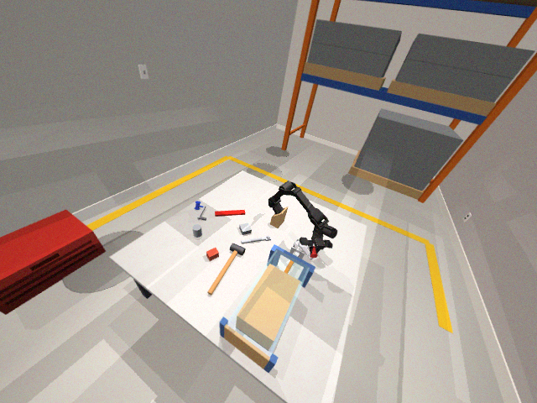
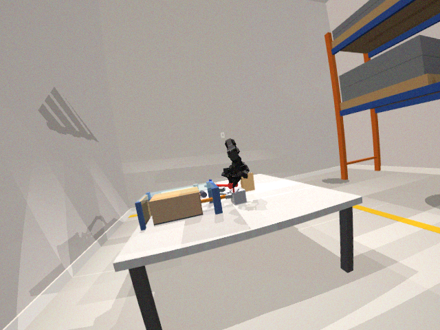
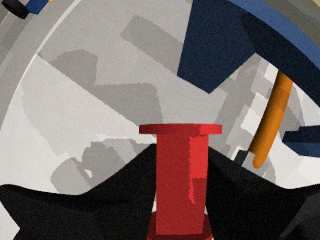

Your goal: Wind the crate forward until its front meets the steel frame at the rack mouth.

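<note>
My gripper tip is now 4 cm to the left of the red-knobbed winch handle, 3 cm above it and 2 cm past it. From my gripper tip the other things lie so: grey hand winch 11 cm to the right, 10 cm below, 6 cm behind; then red knob 1 cm to the right, 1 cm behind; then frame 11 cm ahead, 8 cm to the right, 3 cm below.
</note>
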